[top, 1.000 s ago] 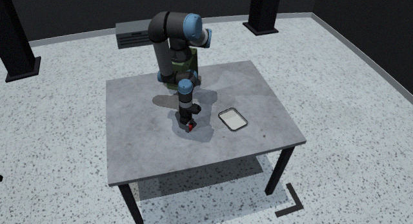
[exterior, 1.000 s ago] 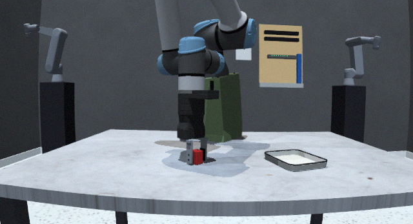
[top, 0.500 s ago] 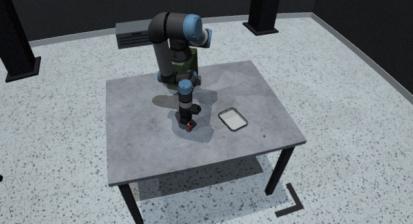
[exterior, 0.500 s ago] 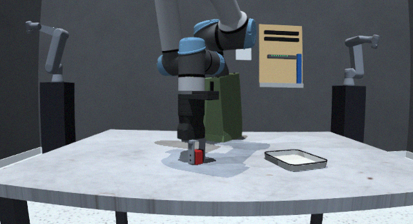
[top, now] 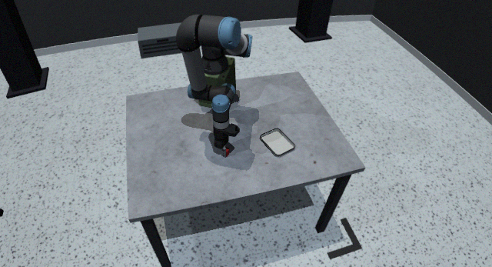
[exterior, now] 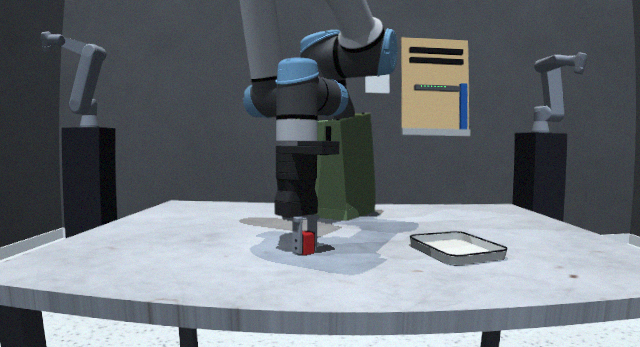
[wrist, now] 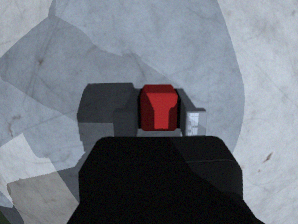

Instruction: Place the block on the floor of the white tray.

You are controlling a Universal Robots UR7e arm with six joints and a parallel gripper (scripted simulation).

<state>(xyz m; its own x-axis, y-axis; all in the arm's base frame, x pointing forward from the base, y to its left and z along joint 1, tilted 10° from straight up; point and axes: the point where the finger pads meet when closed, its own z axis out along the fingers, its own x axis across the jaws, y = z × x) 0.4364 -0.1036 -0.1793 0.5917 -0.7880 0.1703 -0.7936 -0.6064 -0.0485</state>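
The white tray is 280 mm to the left of my hand, 30 mm ahead of it and 10 mm below it. From my hand the other things lie so: red block right at my hand.
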